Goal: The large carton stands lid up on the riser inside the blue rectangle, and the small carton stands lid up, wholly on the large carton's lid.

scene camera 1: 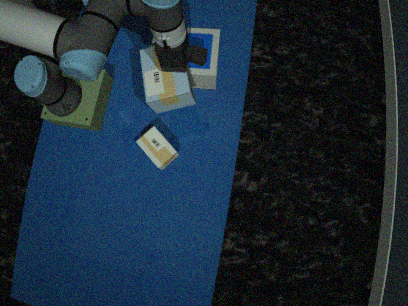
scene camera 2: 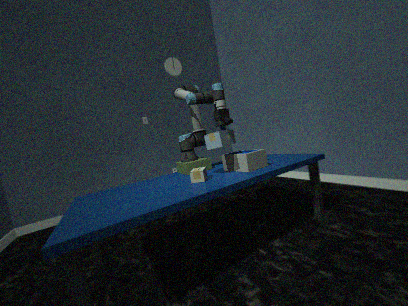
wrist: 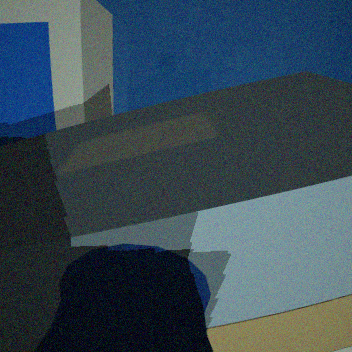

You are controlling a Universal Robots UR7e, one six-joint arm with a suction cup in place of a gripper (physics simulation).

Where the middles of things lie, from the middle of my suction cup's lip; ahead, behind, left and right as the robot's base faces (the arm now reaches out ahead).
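Large carton (scene camera 1: 164, 91): my suction cup is 3 cm past it, 1 cm to the left of it and 6 cm above it. Offsets from my suction cup: small carton (scene camera 1: 158, 149) 20 cm to the right, 8 cm behind, 27 cm below; riser (scene camera 1: 203, 77) 16 cm to the left, 2 cm behind, 24 cm below.
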